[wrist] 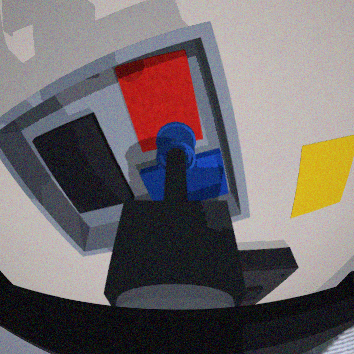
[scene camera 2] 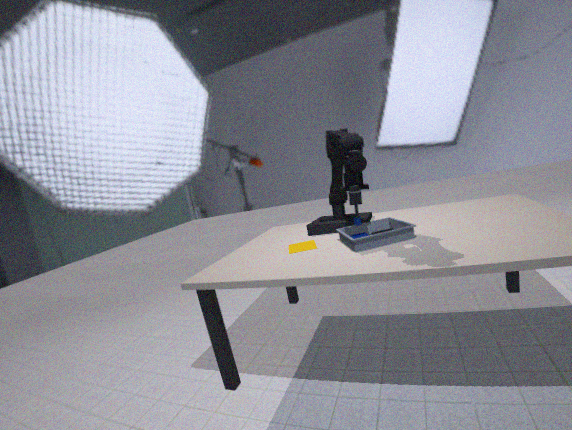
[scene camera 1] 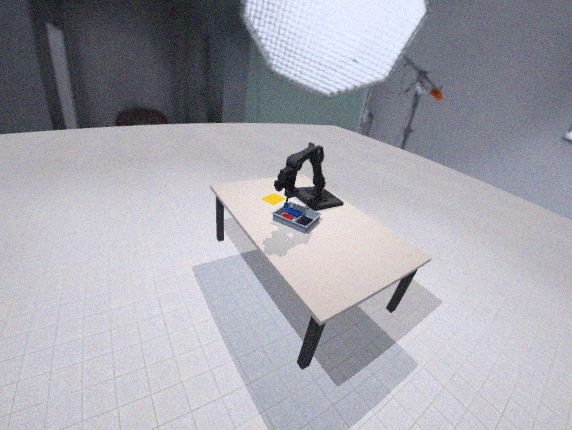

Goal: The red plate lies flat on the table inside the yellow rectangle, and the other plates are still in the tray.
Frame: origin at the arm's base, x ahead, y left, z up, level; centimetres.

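Seen in the pictures: hand at its tool point: [wrist: 175, 139] [scene camera 2: 357, 224] [scene camera 1: 285, 207]; arm's base at its link origin: [scene camera 2: 339, 218] [scene camera 1: 316, 195].
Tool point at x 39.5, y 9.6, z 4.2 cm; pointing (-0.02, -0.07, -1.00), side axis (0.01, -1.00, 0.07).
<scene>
Pixels of each thing's middle, then the offset from my tool point to it. "*": a spot on its surface instead. Level surfaces: height alone.
- red plate at the middle of its body: [wrist: 161, 102] [scene camera 1: 284, 218] dx +0.3, dy +0.9, dz -7.5 cm
- grey tray at the middle of its body: [wrist: 121, 163] [scene camera 2: 373, 233] [scene camera 1: 296, 216] dx -5.8, dy +5.4, dz -5.8 cm
- blue plate at the middle of its body: [wrist: 185, 181] [scene camera 2: 355, 237] [scene camera 1: 293, 212] dx -9.9, dy -1.9, dz -7.5 cm
- black plate at the middle of its body: [wrist: 83, 169] [scene camera 1: 304, 222] dx -7.6, dy +10.7, dz -7.5 cm
- yellow rectangle at a spot on its surface: [wrist: 322, 175] [scene camera 2: 303, 246] [scene camera 1: 273, 199] * dx -10.5, dy -24.3, dz -8.2 cm
- table at its surface level: dz -8.3 cm
The red plate [scene camera 1: 287, 216] [wrist: 160, 100] lies flat in the grey tray [scene camera 1: 289, 224] [scene camera 2: 375, 243] [wrist: 226, 115]. The blue plate [scene camera 1: 295, 213] [scene camera 2: 360, 235] [wrist: 212, 172] lies beside it, on the side nearer the arm's base, partly hidden by the suction tool in the wrist view. The black plate [scene camera 1: 304, 220] [wrist: 82, 162] lies at the tray's other end. The yellow rectangle [scene camera 1: 273, 199] [scene camera 2: 302, 247] [wrist: 322, 175] on the table has no plate on it. My gripper [scene camera 1: 286, 205] [scene camera 2: 357, 220] [wrist: 176, 140], a blue suction cup, is open and empty, above the tray near the red and blue plates.
The tray's raised walls surround the plates. The arm's black base [scene camera 1: 331, 201] [scene camera 2: 320, 228] [wrist: 267, 265] stands on the table [scene camera 1: 360, 260] [scene camera 2: 250, 267] close behind the tray. A large light panel [scene camera 1: 335, 40] [scene camera 2: 100, 110] shows in both scene views.
</scene>
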